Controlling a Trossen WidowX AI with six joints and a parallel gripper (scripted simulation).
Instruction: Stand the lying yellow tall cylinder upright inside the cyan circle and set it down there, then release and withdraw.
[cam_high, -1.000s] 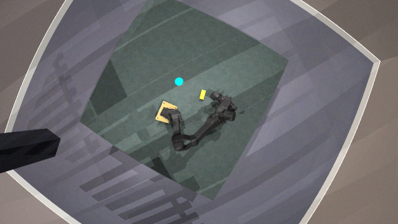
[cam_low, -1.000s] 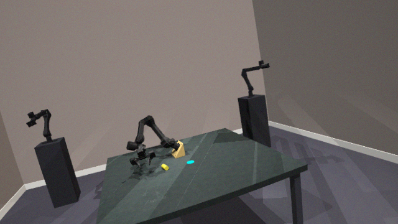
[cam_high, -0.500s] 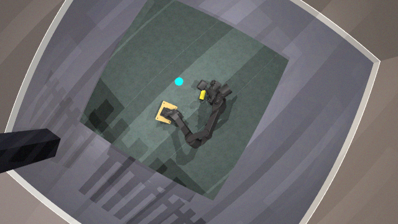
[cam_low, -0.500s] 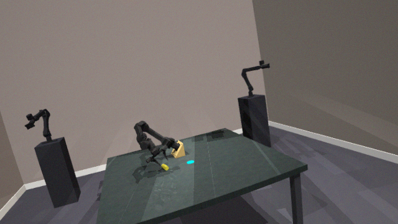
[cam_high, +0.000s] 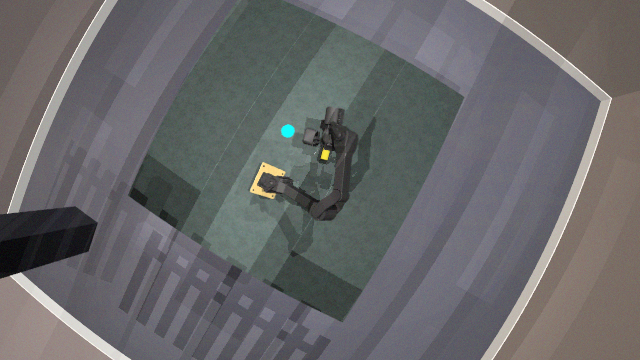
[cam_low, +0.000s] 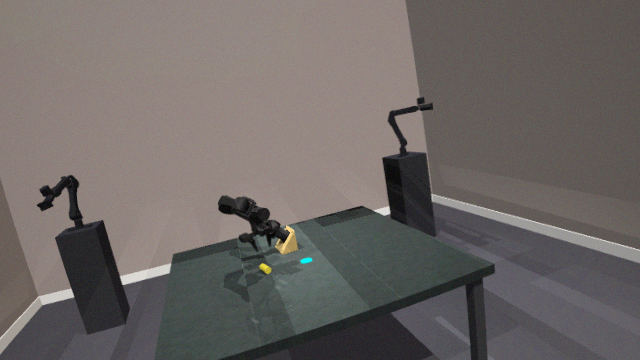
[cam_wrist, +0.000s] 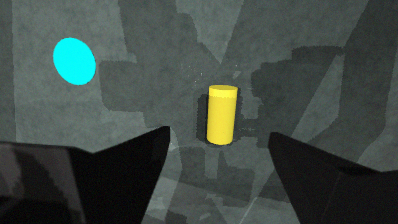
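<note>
Right now the yellow tall cylinder is 10 cm below my gripper tip, 2 cm behind it and 1 cm to the right of it. From my gripper tip the other things lie so: cyan circle 19 cm to the left, 12 cm below, 1 cm behind.
</note>
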